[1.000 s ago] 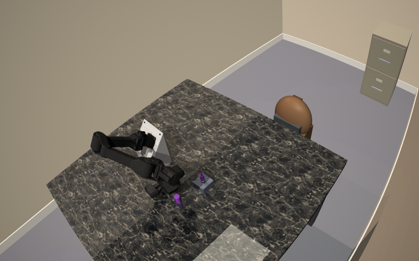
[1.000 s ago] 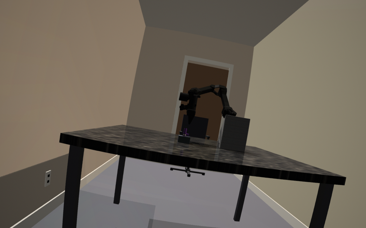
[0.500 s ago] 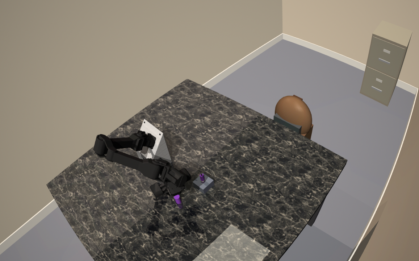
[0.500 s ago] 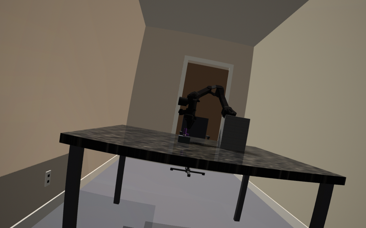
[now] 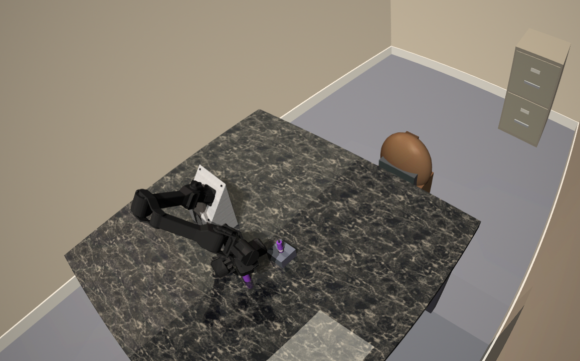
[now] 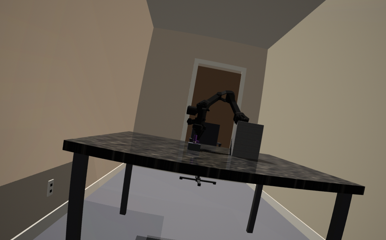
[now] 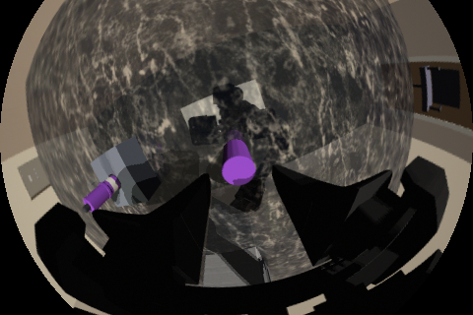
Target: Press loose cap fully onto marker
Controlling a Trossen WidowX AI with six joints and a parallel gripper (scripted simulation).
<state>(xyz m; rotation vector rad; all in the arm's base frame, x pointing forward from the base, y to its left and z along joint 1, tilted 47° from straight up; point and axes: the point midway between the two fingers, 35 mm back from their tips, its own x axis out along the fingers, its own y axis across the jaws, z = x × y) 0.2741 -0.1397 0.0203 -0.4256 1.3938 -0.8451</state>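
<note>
The purple cap lies 3 cm below my gripper tip. Also, from my gripper tip: holder block 3 cm ahead, 15 cm to the left, 4 cm below.
</note>
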